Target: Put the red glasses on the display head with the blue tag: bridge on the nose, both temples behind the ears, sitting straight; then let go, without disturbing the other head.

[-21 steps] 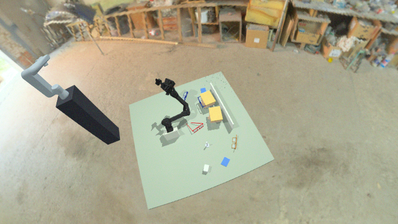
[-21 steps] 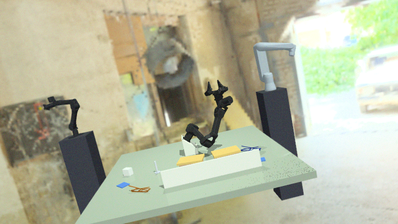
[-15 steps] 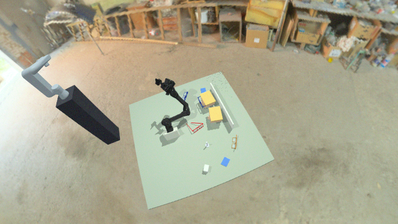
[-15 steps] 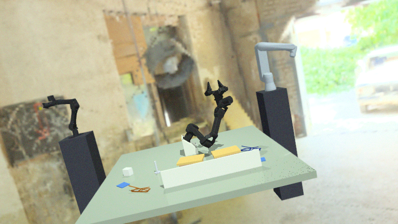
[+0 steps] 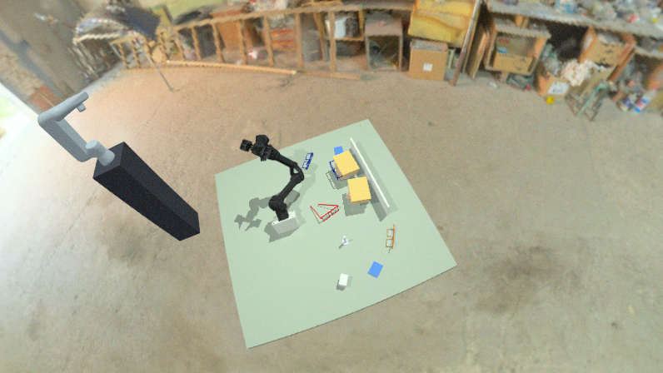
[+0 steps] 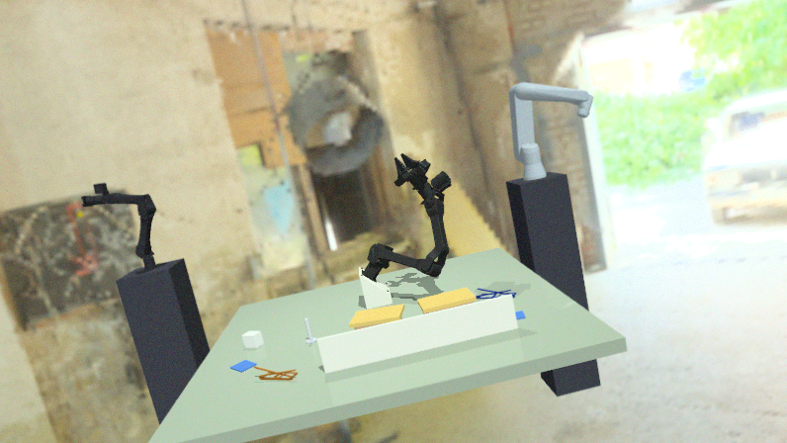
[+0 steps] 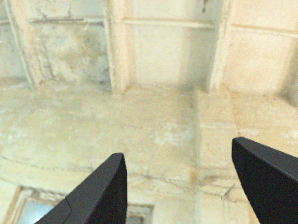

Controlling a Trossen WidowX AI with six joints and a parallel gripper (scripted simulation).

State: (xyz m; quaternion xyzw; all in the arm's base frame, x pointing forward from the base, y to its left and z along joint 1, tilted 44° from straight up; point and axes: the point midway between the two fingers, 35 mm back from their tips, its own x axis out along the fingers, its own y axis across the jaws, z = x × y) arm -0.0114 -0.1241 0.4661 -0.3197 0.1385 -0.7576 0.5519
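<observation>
My gripper tip is now 54 cm above the small white peg, 47 cm to the left of it and 30 cm short of it. The rest, counted from my gripper tip: white cube (69 cm to the right, 54 cm below, 20 cm ahead); display head (51 cm below, 48 cm ahead, 1 cm to the left); long white wall (62 cm ahead, 51 cm below, 11 cm to the right).
</observation>
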